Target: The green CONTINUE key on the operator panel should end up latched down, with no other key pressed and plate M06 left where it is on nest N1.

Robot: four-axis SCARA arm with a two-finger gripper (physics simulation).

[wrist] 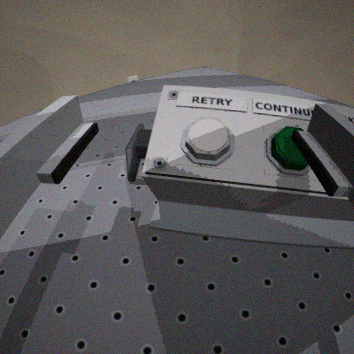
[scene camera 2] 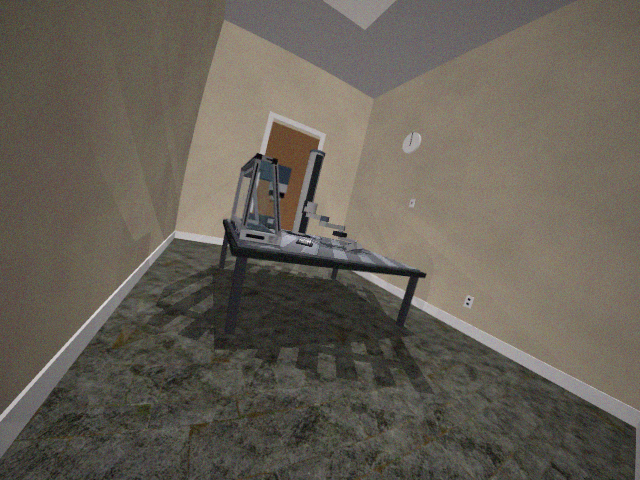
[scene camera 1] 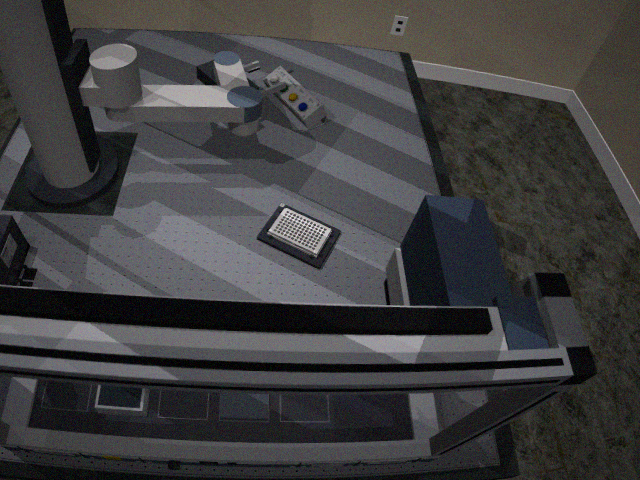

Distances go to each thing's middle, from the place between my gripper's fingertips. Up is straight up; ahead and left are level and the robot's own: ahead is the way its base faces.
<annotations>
Now: the green CONTINUE key [wrist: 283, 150] 4 cm ahead of my hand, 4 cm to the right of it and 2 cm below it. The rest, counted from my hand: well plate [scene camera 1: 298, 231]: 9 cm ahead, 54 cm to the right, 6 cm below.
</annotations>
